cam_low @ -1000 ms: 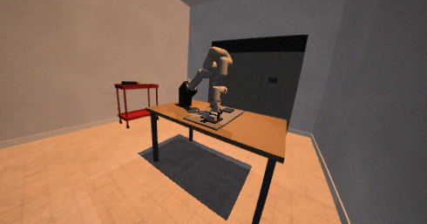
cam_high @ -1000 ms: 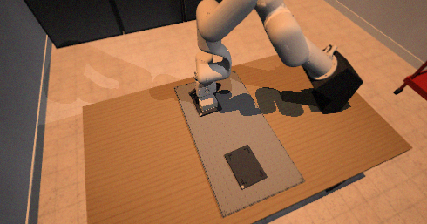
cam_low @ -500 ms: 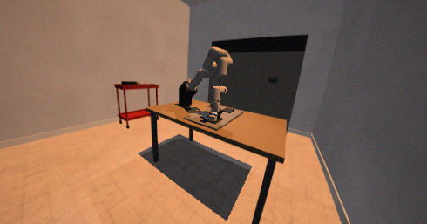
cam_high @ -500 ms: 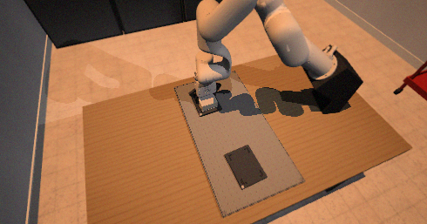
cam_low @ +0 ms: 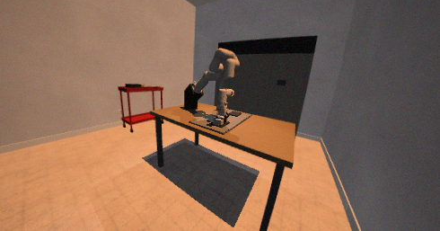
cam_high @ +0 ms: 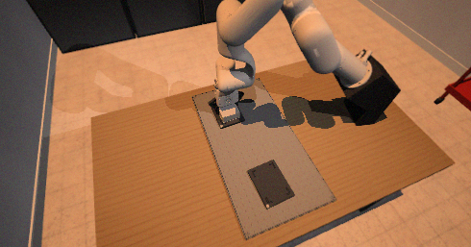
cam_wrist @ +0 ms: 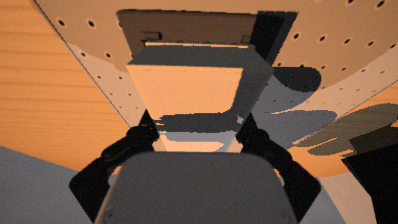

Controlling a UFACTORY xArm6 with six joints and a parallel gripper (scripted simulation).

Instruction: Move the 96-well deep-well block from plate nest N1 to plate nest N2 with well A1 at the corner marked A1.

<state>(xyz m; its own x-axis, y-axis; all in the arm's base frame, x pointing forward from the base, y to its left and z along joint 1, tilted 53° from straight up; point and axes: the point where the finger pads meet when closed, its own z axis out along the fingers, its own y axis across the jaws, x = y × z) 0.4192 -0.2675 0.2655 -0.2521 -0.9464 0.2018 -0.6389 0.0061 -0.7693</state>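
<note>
My hand is right at the white deep-well block.
</note>
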